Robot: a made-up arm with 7 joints. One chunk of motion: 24 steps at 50 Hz.
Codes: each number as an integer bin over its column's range. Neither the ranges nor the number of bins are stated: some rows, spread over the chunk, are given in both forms.
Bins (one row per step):
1: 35 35 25 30 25 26 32
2: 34 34 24 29 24 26 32
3: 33 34 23 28 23 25 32
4: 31 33 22 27 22 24 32
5: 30 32 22 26 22 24 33
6: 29 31 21 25 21 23 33
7: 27 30 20 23 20 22 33
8: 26 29 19 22 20 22 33
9: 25 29 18 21 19 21 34
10: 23 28 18 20 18 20 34
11: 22 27 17 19 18 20 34
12: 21 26 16 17 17 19 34
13: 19 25 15 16 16 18 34
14: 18 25 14 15 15 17 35
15: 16 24 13 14 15 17 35
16: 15 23 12 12 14 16 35
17: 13 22 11 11 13 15 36
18: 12 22 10 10 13 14 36
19: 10 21 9 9 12 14 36
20: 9 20 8 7 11 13 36
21: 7 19 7 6 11 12 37
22: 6 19 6 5 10 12 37
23: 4 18 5 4 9 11 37
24: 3 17 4 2 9 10 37
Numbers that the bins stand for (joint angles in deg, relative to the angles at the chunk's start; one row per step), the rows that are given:
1: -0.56 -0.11 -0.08 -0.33 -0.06 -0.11 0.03
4: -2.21 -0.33 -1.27 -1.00 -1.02 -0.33 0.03
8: -4.27 -0.78 -2.46 -2.11 -1.65 -0.56 0.10
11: -5.92 -1.00 -3.25 -2.78 -2.29 -0.78 0.16
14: -7.57 -1.22 -4.44 -3.67 -3.24 -1.11 0.22
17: -9.63 -1.56 -5.63 -4.56 -3.87 -1.33 0.29
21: -12.11 -1.89 -7.22 -5.67 -4.51 -1.67 0.35
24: -13.76 -2.11 -8.41 -6.56 -5.14 -1.89 0.35
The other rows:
2: -0.97 -0.22 -0.48 -0.56 -0.38 -0.11 0.03
3: -1.38 -0.22 -0.87 -0.78 -0.70 -0.22 0.03
5: -2.62 -0.44 -1.27 -1.22 -1.02 -0.33 0.10
6: -3.03 -0.56 -1.67 -1.44 -1.33 -0.44 0.10
7: -3.86 -0.67 -2.06 -1.89 -1.65 -0.56 0.10
9: -4.68 -0.78 -2.86 -2.33 -1.97 -0.67 0.16
10: -5.51 -0.89 -2.86 -2.56 -2.29 -0.78 0.16
12: -6.33 -1.11 -3.65 -3.22 -2.60 -0.89 0.16
13: -7.16 -1.22 -4.05 -3.44 -2.92 -1.00 0.16
15: -8.40 -1.33 -4.84 -3.89 -3.24 -1.11 0.22
16: -8.81 -1.44 -5.24 -4.33 -3.56 -1.22 0.22
18: -10.05 -1.56 -6.03 -4.78 -3.87 -1.44 0.29
19: -10.87 -1.67 -6.43 -5.00 -4.19 -1.44 0.29
20: -11.29 -1.78 -6.83 -5.44 -4.51 -1.56 0.29
22: -12.52 -1.89 -7.62 -5.89 -4.83 -1.67 0.35
23: -13.35 -2.00 -8.02 -6.11 -5.14 -1.78 0.35

